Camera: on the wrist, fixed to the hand. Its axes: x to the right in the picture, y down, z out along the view.
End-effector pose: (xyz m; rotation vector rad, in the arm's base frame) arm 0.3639 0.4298 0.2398 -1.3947 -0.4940 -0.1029
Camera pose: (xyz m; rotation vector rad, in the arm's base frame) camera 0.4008 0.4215 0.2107 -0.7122 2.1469 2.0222
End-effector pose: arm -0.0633 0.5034 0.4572 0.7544 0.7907 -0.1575
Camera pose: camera -0.0463 0.5480 0.4551 1.1057 -0.8279 2.7242
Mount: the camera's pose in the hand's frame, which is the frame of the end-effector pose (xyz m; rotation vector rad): 0.0198 0.0382 -0.0207 0.0693 -0.3120 -3.1220
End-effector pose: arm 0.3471 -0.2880 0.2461 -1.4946 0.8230 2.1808
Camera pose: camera 0.3318 -0.3309 0.2319 -0.4495 -1.1291 -0.2921
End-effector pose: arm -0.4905 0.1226 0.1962 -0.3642 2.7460 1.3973
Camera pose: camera -0.5169 0.1239 0.2360 -1.9868 -0.2552 -0.0632
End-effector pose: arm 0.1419 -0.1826 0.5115 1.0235 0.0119 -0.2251
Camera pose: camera 0.1705 -0.1496 0.5307 -0.0105 -1.1649 2.6663
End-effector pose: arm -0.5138 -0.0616 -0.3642 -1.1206 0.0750 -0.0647
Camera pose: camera -0.4955 -0.0654 -0.4081 0.0642 1.9095 2.4588
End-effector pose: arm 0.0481 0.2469 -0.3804 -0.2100 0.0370 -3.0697
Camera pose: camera 0.0281 0.2079 -0.3993 0.2218 0.1868 0.0546
